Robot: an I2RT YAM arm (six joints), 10 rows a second.
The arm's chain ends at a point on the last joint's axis. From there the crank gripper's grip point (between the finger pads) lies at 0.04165 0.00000 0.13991 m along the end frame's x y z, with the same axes.
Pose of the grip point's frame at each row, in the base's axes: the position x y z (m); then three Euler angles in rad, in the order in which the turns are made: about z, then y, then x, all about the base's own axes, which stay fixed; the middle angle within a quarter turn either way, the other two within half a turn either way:
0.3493 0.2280 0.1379 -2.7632 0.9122 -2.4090
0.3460 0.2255 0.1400 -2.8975 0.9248 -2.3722
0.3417 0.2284 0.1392 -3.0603 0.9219 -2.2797
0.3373 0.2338 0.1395 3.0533 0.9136 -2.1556
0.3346 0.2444 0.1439 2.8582 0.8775 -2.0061
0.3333 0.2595 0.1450 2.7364 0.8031 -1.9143
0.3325 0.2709 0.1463 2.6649 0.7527 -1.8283
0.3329 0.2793 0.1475 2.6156 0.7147 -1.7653
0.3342 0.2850 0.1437 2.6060 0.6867 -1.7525
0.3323 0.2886 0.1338 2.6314 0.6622 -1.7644
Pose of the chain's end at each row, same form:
0.2623 0.1388 0.2140 -2.7632 0.9122 -2.4090
0.2586 0.1372 0.2167 -2.8975 0.9248 -2.3722
0.2553 0.1369 0.2132 -3.0603 0.9219 -2.2797
0.2519 0.1372 0.2079 3.0533 0.9136 -2.1556
0.2525 0.1403 0.2051 2.8582 0.8775 -2.0061
0.2592 0.1476 0.2025 2.7364 0.8031 -1.9143
0.2639 0.1526 0.1972 2.6649 0.7527 -1.8283
0.2684 0.1565 0.1930 2.6156 0.7147 -1.7653
0.2732 0.1601 0.1883 2.6060 0.6867 -1.7525
0.2749 0.1623 0.1793 2.6314 0.6622 -1.7644

